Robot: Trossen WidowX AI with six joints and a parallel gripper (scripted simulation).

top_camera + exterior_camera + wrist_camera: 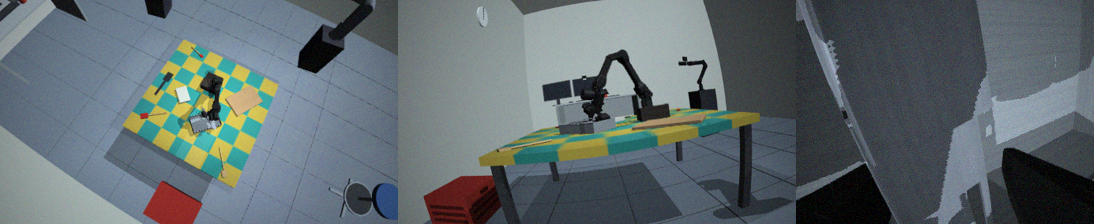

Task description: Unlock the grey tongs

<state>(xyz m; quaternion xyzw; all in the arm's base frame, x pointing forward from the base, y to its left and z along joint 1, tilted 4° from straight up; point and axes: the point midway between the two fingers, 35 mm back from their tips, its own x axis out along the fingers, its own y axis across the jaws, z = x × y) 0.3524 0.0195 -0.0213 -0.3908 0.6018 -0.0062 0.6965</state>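
Now: gripper tip 3 cm below the yellow lock piece and 3 cm past it. Also, from my gripper tip: wooden board 36 cm to the left, 35 cm behind, 2 cm below; white block 31 cm to the right, 18 cm behind, 2 cm below; roasting tin 4 cm ahead, 2 cm to the left.
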